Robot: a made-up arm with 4 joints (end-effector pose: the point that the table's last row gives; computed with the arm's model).
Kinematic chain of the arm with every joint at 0, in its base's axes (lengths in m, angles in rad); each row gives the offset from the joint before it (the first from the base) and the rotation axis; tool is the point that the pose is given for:
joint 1: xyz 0 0 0.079 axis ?
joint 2: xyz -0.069 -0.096 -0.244 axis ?
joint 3: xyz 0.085 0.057 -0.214 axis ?
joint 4: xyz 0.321 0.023 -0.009 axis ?
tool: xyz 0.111 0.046 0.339
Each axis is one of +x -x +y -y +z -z.
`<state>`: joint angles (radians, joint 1 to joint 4).
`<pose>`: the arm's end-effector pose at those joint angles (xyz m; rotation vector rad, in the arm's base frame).
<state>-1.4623 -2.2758 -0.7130 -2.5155</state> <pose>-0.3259 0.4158 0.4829 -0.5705 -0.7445 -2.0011</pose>
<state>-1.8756 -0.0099 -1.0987 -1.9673</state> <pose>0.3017 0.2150 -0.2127 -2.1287 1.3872 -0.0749</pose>
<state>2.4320 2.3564 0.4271 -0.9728</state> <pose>-0.5948 0.0000 0.6548 -0.2601 -2.2816 0.0960</pose>
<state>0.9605 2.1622 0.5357 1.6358</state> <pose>0.0432 -0.9964 0.2045 -0.9700 1.0359 -1.9759</pose>
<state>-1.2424 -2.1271 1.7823 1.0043</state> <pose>-0.4671 0.7968 -0.3994 -1.6282 -0.8458 1.4741</pose>
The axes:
joint 1: -x
joint 2: -z
joint 3: +y
joint 4: -x

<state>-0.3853 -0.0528 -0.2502 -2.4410</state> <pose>0.5020 -0.0034 -0.5505 2.8118 -0.1206 0.3452</pose>
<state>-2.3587 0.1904 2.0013 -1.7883</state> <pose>-0.2452 0.8213 0.4397 -1.1312 -2.1421 -0.4881</pose>
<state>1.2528 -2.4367 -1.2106 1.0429</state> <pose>-0.4193 -0.1096 0.3776 -0.0918 -0.2650 1.8244</pose>
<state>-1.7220 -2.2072 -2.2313 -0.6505</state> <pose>0.2448 0.3465 -0.2439 -1.0921 1.2360 -0.2953</pose>
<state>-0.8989 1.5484 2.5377 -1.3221</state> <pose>-0.3107 0.6904 -0.3402 -1.1759 -1.5061 0.8370</pose>
